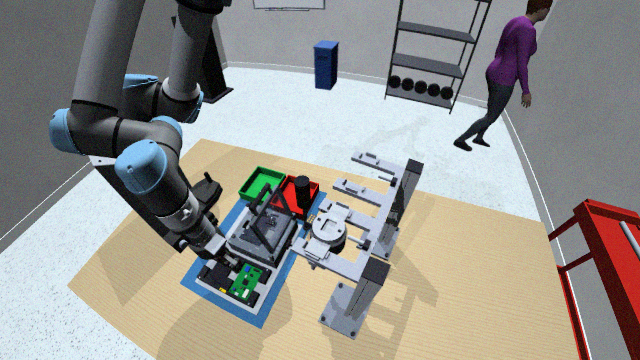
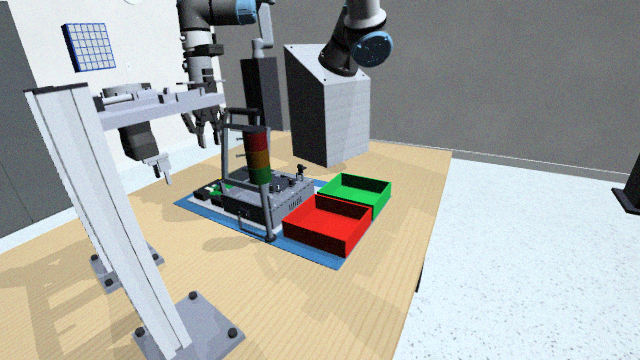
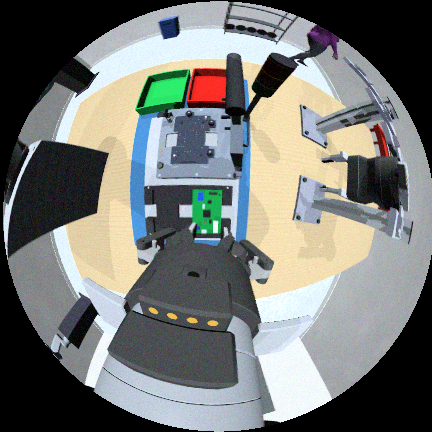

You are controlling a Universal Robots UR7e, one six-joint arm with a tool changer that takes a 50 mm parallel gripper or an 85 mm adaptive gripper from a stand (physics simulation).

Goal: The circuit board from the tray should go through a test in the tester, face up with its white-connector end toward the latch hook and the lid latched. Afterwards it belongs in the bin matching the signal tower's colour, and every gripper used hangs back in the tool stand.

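Places are measured from the arm's base along level axes (x ahead, y left, z up), in centimetres.
Where they show: hand, its tool point: [image 2: 200, 76]; arm's base, origin of its link: [image 2: 337, 65].
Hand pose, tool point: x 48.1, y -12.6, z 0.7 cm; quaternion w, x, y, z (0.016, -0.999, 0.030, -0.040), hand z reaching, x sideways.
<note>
Each offset is from my tool point to the top centre of the thing. "spot": to the spot under its first point.
The green circuit board @[dz -32.2, dx +1.1, dy +1.0 cm] [image 1: 246, 282] [image 3: 207, 207] lies face up in the black tray @[spot: dz -33.1, dx -9.3, dy -2.1 cm] [image 1: 216, 274] [image 3: 167, 200], its white connector at the end away from the tester [image 1: 267, 257] [image 2: 295, 200] [image 3: 170, 170]. The tester's lid @[spot: dz -17.2, dx +5.0, dy +12.4 cm] [image 2: 225, 150] stands raised; the latch hook @[dz -24.2, dx -10.8, dy +23.1 cm] [image 2: 300, 170] [image 3: 166, 116] is at the bin side. My adaptive gripper [image 2: 210, 143] [image 3: 209, 230] is open and empty above the board's connector end. The signal tower @[spot: dz -10.6, dx +10.0, dy +26.6 cm] [image 1: 302, 190] [image 2: 257, 156] [image 3: 274, 75] shows red, amber and green segments; I cannot tell which is lit. The green bin [image 1: 262, 184] [image 2: 355, 192] [image 3: 164, 91] and red bin [image 1: 295, 196] [image 2: 327, 225] [image 3: 207, 88] stand beyond the tester.
The tool stand [image 1: 412, 172] [image 2: 107, 215] [image 3: 345, 212] rises beside the tester, with the parallel gripper [image 2: 163, 175] [image 3: 324, 174] hanging in it. Its other arms reach over the table. A person [image 1: 512, 60] is on the floor behind the table.
</note>
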